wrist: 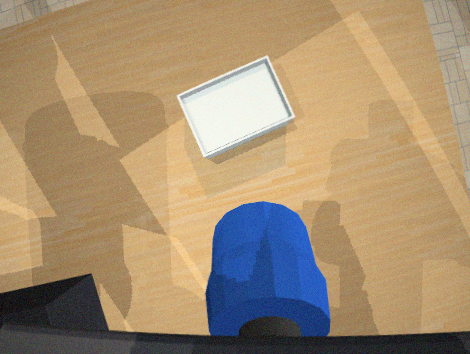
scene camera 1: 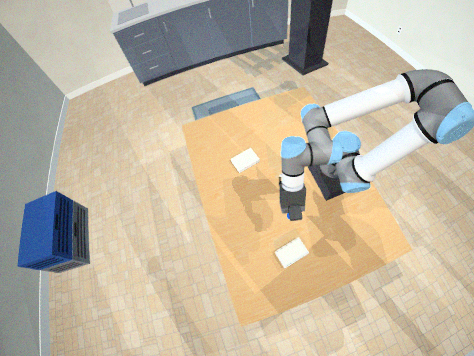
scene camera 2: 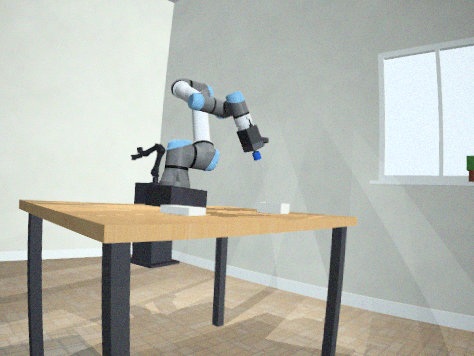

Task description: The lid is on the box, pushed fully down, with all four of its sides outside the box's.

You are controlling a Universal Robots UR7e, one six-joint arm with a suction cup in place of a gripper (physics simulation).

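Note:
The white open box stands on the table with its hollow side up; its thin rim and inner floor show in the wrist view. The white lid lies flat on the table, well apart from the box, with a plain top; it does not show in the wrist view. My gripper, a blue suction cup, is open and bare. It hangs tilted, high above the table, touching neither the box nor the lid.
The wooden table bears both white things. The arm's dark base is at the table's far side from the blue and grey crates. A black column and grey cabinets stand beyond the table.

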